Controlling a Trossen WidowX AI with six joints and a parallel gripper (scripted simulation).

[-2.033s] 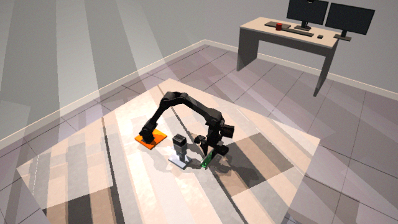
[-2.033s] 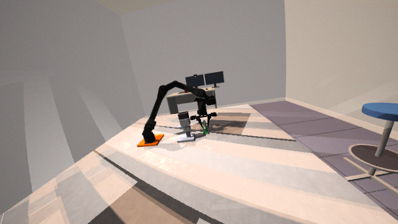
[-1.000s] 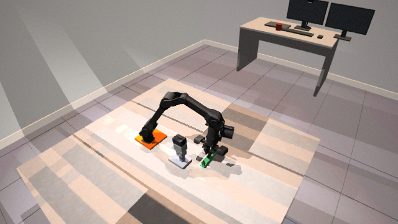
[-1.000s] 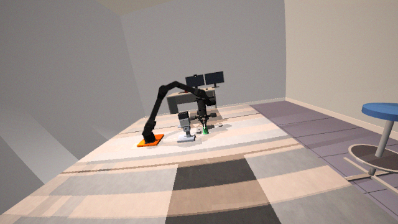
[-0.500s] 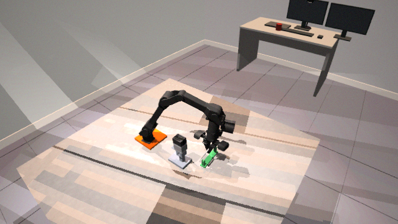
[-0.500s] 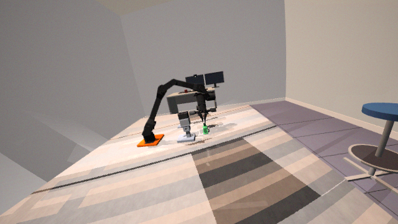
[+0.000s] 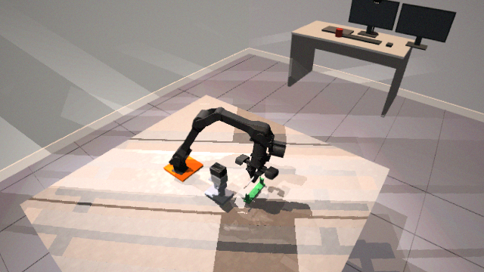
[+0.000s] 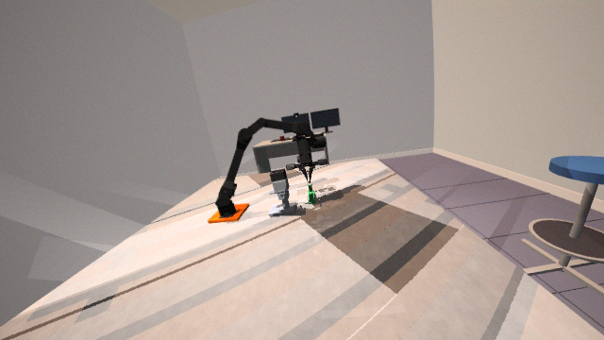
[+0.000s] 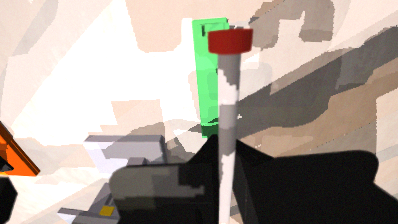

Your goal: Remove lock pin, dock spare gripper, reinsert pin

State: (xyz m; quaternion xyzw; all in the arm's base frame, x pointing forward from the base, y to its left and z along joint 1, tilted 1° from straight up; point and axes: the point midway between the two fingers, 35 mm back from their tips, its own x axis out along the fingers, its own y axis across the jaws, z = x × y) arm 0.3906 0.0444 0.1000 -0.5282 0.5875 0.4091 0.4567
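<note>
Now: gripper tip 50 mm above the green rack and 10 mm to the right of it. Also, from my gripper tip: spare gripper: 120 mm behind, 80 mm to the right, 50 mm above; then grey mount: 130 mm behind, 80 mm to the right, 20 mm below.
</note>
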